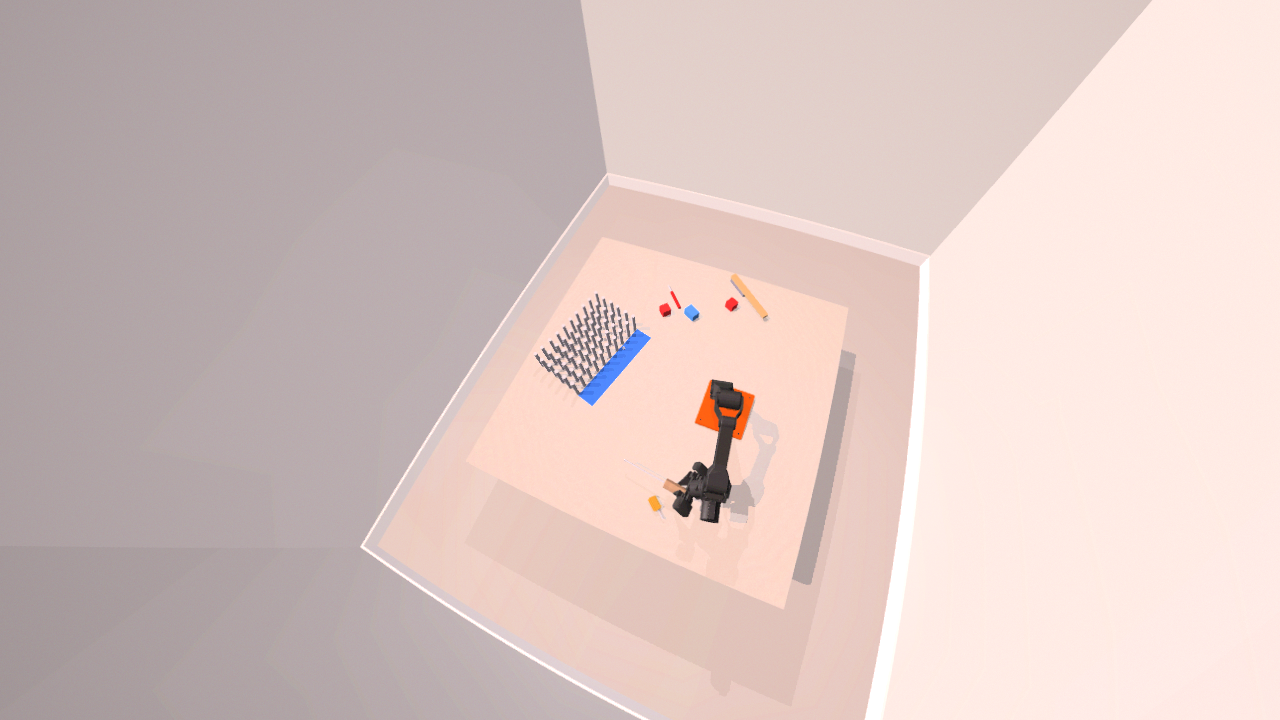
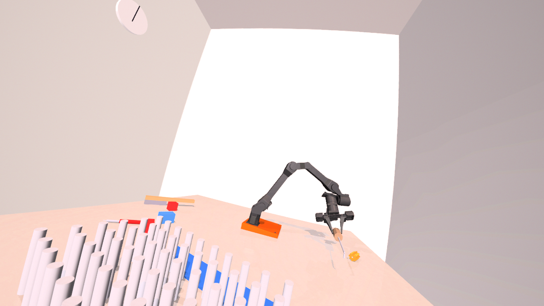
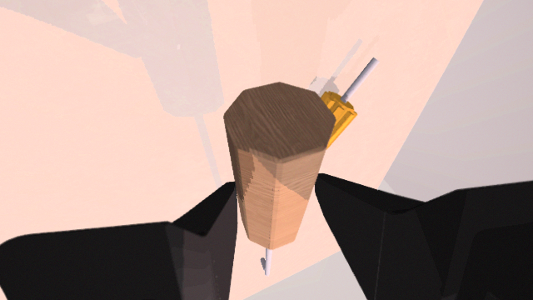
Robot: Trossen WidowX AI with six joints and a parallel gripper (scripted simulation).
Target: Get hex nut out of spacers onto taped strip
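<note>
Right now my gripper tip is 70 mm to the right of the orange toothed piece, 60 mm above it and 50 mm short of it. Also, from my gripper tip: blue block 760 mm to the right, 170 mm ahead, 60 mm below; then blue taped strip 410 mm to the right, 410 mm ahead, 80 mm below; then hook tool 100 mm ahead, 20 mm to the right, 10 mm below.
</note>
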